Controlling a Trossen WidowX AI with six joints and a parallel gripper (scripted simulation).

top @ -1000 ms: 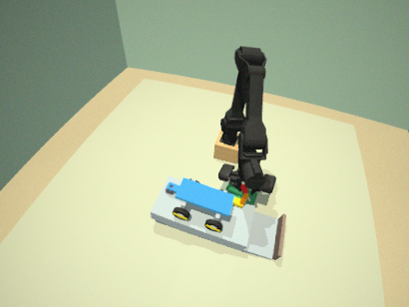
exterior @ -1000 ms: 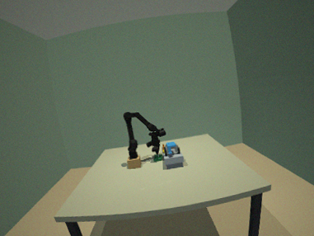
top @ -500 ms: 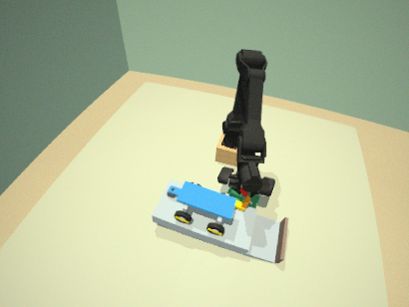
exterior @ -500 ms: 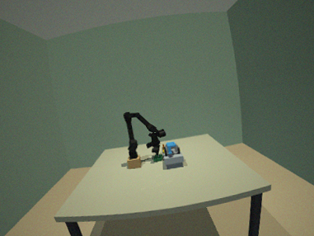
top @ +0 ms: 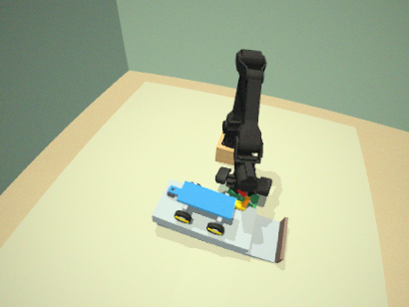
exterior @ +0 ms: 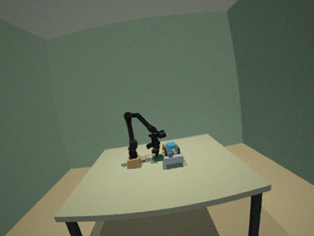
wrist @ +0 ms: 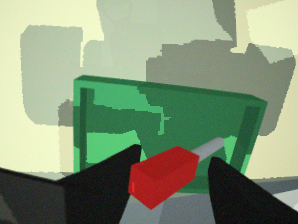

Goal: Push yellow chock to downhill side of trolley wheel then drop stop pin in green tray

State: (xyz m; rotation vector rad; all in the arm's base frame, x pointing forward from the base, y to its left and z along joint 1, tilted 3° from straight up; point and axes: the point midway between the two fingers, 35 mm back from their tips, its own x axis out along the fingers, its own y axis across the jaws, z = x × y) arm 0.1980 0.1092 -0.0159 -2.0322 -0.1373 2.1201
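My gripper tip is now 1 cm to the right of the red-headed stop pin. Also, from my gripper tip: brown end stop: 12 cm ahead, 17 cm to the left, 1 cm below; then blue trolley: 13 cm ahead, 10 cm to the right, 8 cm above; then green tray: 4 cm below.
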